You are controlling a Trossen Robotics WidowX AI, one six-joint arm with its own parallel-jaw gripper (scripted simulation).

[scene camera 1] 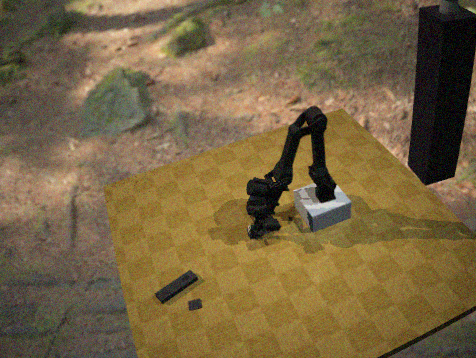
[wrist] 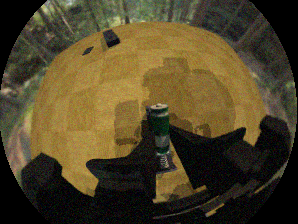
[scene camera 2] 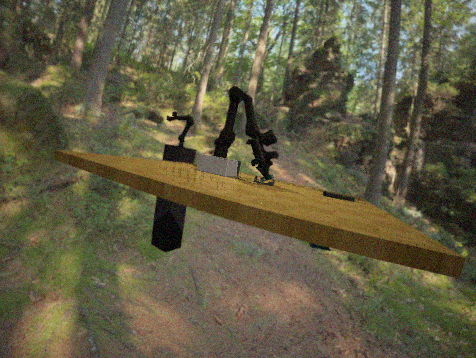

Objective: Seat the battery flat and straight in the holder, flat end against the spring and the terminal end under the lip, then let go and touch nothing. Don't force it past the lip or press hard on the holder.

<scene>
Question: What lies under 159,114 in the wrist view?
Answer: A battery.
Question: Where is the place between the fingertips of my gripper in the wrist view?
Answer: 160,128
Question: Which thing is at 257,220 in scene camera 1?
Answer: My gripper.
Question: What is my gripper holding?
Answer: A battery.
</scene>
